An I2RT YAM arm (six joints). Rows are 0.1 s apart.
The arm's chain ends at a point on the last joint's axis. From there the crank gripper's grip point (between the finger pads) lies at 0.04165 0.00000 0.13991 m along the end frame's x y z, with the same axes.
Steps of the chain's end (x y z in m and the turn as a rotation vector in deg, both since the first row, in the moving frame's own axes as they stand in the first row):
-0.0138 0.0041 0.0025 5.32 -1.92 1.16
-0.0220 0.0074 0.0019 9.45 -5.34 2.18
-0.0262 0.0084 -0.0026 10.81 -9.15 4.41
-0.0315 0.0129 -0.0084 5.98 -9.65 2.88
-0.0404 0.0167 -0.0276 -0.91 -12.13 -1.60
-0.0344 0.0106 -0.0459 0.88 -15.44 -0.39
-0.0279 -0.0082 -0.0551 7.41 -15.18 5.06
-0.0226 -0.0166 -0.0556 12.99 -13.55 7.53
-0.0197 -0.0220 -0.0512 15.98 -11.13 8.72
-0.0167 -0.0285 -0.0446 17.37 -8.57 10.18
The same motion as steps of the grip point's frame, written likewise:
-0.0184 -0.0081 0.0033 5.32 -1.92 1.16
-0.0347 -0.0145 0.0034 9.45 -5.34 2.18
-0.0479 -0.0160 0.0000 10.81 -9.15 4.41
-0.0552 -0.0005 -0.0041 5.98 -9.65 2.88
-0.0707 0.0182 -0.0220 -0.91 -12.13 -1.60
-0.0732 0.0082 -0.0399 0.88 -15.44 -0.39
-0.0652 -0.0247 -0.0500 7.41 -15.18 5.06
-0.0545 -0.0456 -0.0528 12.99 -13.55 7.53
-0.0446 -0.0571 -0.0504 15.98 -11.13 8.72
-0.0345 -0.0654 -0.0453 17.37 -8.57 10.18

